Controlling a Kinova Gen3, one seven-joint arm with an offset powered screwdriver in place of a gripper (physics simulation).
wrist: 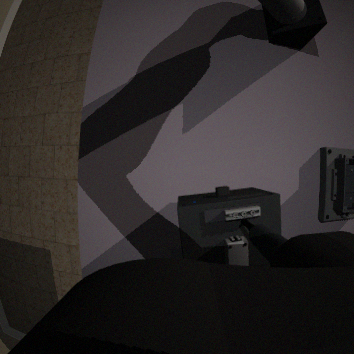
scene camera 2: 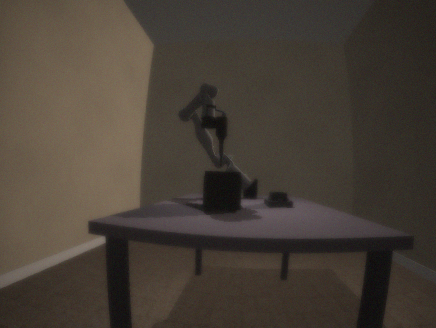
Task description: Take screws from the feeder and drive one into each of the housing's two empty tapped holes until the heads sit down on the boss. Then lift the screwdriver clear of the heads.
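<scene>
The feeder (scene camera 2: 222, 192) (wrist: 192, 230) is a large dark box on the table. In the wrist view its top has a pale strip (wrist: 243, 213) with small round marks and a light slotted block (wrist: 238, 252). My screwdriver (scene camera 2: 221, 164) (wrist: 244, 227) points down, its tip a little above the feeder's top in scene camera 2. In the wrist view the tip shows between strip and block. It has no fingers; whether it carries a screw is too dark to tell. The housing (scene camera 2: 278, 202) (wrist: 326, 187) lies right of the feeder, cut off by the wrist view's edge. Its tapped holes cannot be made out.
The arm's dark base (scene camera 2: 251, 189) (wrist: 300, 32) stands on the table (scene camera 2: 310, 222) (wrist: 240, 115) behind the feeder. A small block (wrist: 222, 191) rises from the feeder's far edge. Arm shadows cross the table. The screwdriver's dark body hides the bottom of the wrist view.
</scene>
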